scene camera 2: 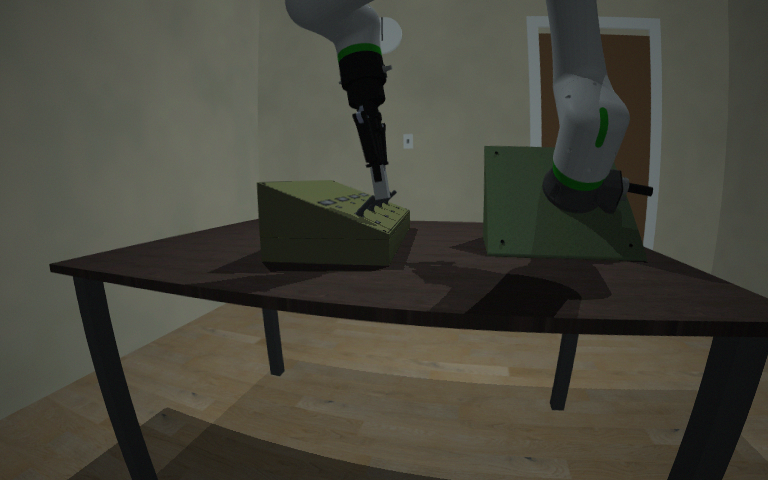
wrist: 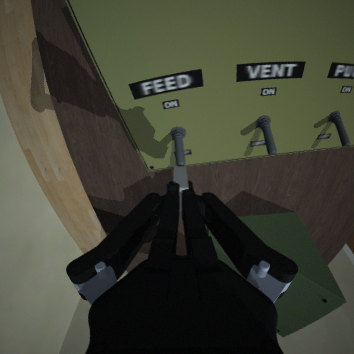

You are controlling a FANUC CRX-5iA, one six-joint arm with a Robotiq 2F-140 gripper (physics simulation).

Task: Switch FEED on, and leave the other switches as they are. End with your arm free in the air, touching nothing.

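Where they show: gripper, fingertip midpoint: (scene camera 2: 382, 198) (wrist: 179, 175); arm's base, origin of the base link: (scene camera 2: 572, 189).
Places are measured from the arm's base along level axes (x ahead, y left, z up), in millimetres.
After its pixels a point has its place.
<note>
The sloped yellow-green console (scene camera 2: 322, 226) @[z -68, x 478, y 338 mm] (wrist: 220, 30) @[z -11, x 562, y 220 mm] stands on the table. In the wrist view, the FEED switch (wrist: 179, 146) @[z -30, x 430, y 252 mm] is a grey lever below its FEED label (wrist: 166, 84) @[z -28, x 505, y 271 mm], and its free end points down, away from the ON mark (wrist: 171, 104) @[z -37, x 482, y 265 mm]. The VENT lever (wrist: 268, 136) @[z -28, x 456, y 139 mm] and the third lever (wrist: 341, 129) @[z -30, x 484, y 23 mm] also point down. My gripper (scene camera 2: 382, 195) @[z -21, x 392, y 249 mm] (wrist: 179, 175) @[z -21, x 392, y 249 mm] is shut and empty. Its fingertips are at the free end of the FEED lever, very close to it or touching; I cannot tell which. In the scene view the fingertips partly hide the levers.
A green box (scene camera 2: 512, 198) @[z -25, x 146, y 47 mm] (wrist: 280, 250) @[z -25, x 213, y 13 mm] stands on the dark table (scene camera 2: 186, 254) @[z -141, x 845, y 386 mm] (wrist: 320, 175) @[z -141, x 348, y -101 mm], right of the console in the scene view. A grey arm section (scene camera 2: 589, 118) @[z 136, x 2, y 202 mm] hangs in front of this box. The VENT lever is right of my fingertips in the wrist view.
</note>
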